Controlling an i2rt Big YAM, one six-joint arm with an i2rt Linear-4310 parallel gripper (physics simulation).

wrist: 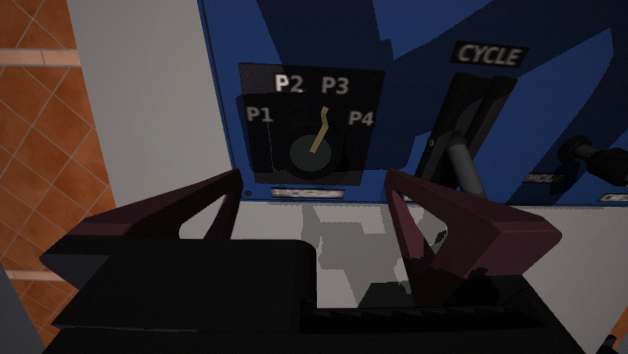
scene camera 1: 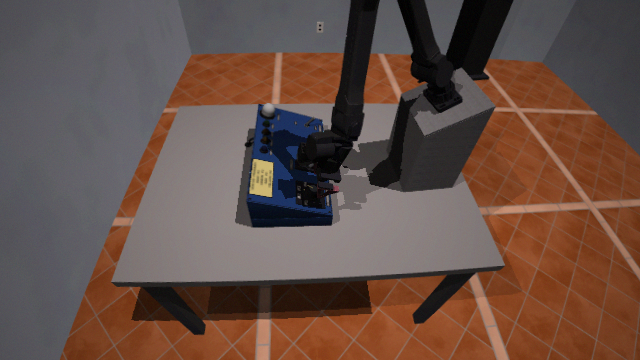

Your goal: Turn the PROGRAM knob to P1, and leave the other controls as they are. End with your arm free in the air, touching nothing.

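Frame: origin at the arm's base, x ahead, y left, z up, level; centimetres.
Seen in the pictures: gripper, fingertip midpoint: (wrist: 313,176) (scene camera 1: 317,185); arm's base, link origin: (scene camera 1: 442,97).
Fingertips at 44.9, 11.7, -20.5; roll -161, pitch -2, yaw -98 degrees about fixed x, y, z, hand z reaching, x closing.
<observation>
Offsets run from my fingertips to a thing's top centre, as dx, dy, dz. "spot": to the spot under its first point. Level surfaces: height alone.
The PROGRAM knob @(+1.3, +0.0, -0.5) (wrist: 310,153) is a dark round dial on a black plate @(spot: -0.5, +4.3, -5.1) (wrist: 265,172) marked P1 to P4, at the near left corner of the blue control panel (scene camera 1: 290,212) in the wrist view. Its yellow pointer line @(spot: +2.3, -0.8, -0.6) (wrist: 320,137) points to P3. My gripper (wrist: 313,176) is open and empty. In the wrist view its dark red fingertips appear just below the knob, one to each side; the gap in depth is hard to tell. In the scene view the gripper is over the panel's near end and partly hides the knob area.
The CYCLE lever @(-2.4, -11.6, +1.5) (wrist: 465,165) stands right of the knob, close to my right finger in the wrist view. The MODE control @(spot: -2.3, -22.5, -1.5) (wrist: 595,157) is farther right. The panel also bears a white dome @(spot: +10.6, -37.0, +4.6) (scene camera 1: 268,110) and a yellow label @(spot: +17.1, -5.9, +1.1) (scene camera 1: 261,178). It rests on a grey table @(dz -12.5) (scene camera 1: 200,250).
</observation>
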